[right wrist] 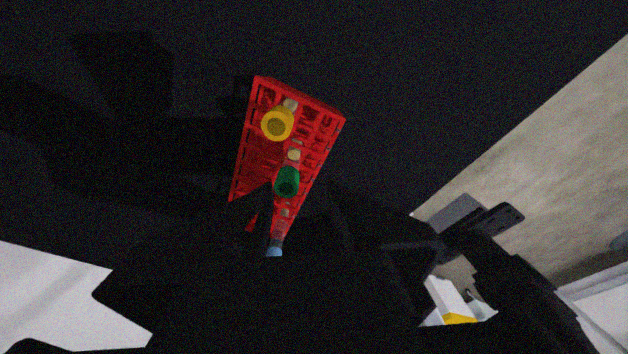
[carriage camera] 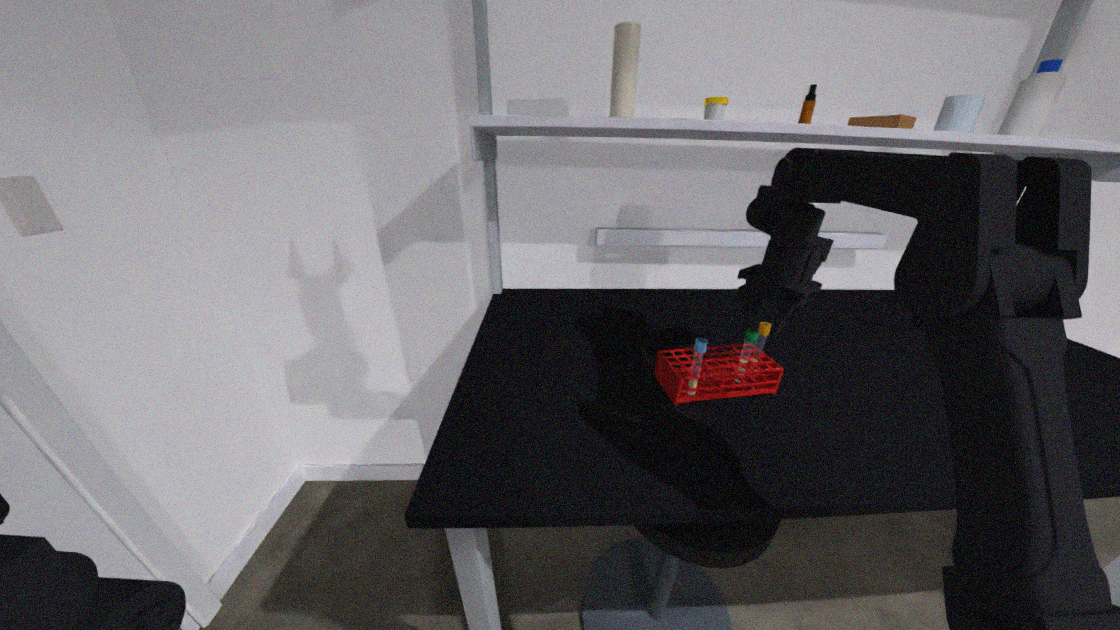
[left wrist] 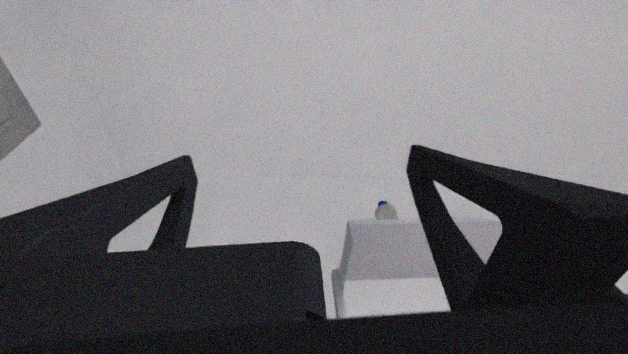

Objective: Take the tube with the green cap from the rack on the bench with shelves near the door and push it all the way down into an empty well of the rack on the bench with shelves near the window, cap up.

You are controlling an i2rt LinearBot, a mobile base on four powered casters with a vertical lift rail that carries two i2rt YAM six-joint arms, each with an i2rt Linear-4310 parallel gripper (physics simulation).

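Places are measured from the left arm's base along level axes (x right, y up, z back), in millimetres.
Pixels of known places: left gripper, fingertip midpoint: (left wrist: 303,162); right gripper, fingertip midpoint: (right wrist: 300,187) (carriage camera: 760,331); right arm's base at its link origin: (right wrist: 466,236).
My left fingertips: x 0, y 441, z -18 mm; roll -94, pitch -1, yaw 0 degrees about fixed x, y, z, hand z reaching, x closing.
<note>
Ahead of a thing's pixels: the offset from my left fingertips to its top centre. "spot": to the spot under its first point. Level surfaces: height alone.
A red rack (carriage camera: 668,380) (right wrist: 300,93) stands on the black bench top @(dy -416 mm) (carriage camera: 532,438) (right wrist: 425,75). The tube with the green cap @(dz -418, dx +658, dy -296 mm) (carriage camera: 751,336) (right wrist: 287,181) stands in it, cap up, near the tube with the yellow cap @(dz -446, dx +697, dy -296 mm) (carriage camera: 764,329) (right wrist: 277,123); the tube with the blue cap @(spot: dz -373, dx +550, dy -302 mm) (carriage camera: 700,345) (right wrist: 274,251) is towards the other end. My right gripper (carriage camera: 771,319) (right wrist: 300,187) is partly open and empty, pointing down just above the capped tubes; in the right wrist view the green cap shows between its fingertips. My left gripper (left wrist: 303,162) is wide open and empty, facing the wall. The other rack does not show.
A shelf @(dy +24 mm) (carriage camera: 563,126) above the bench carries a beige cylinder @(spot: dz -735, dx +450, dy +137 mm) (carriage camera: 624,70), a yellow-lidded jar @(spot: dz -782, dx +670, dy +79 mm) (carriage camera: 715,108), an orange bottle @(spot: dz -777, dx +880, dy +85 mm) (carriage camera: 807,108), a brown box @(spot: dz -799, dx +1083, dy +69 mm) (carriage camera: 881,121) and a blue-capped bottle @(spot: dz -804, dx +1457, dy +131 mm) (carriage camera: 1033,101). A round grey thing (carriage camera: 626,599) is under the bench front.
</note>
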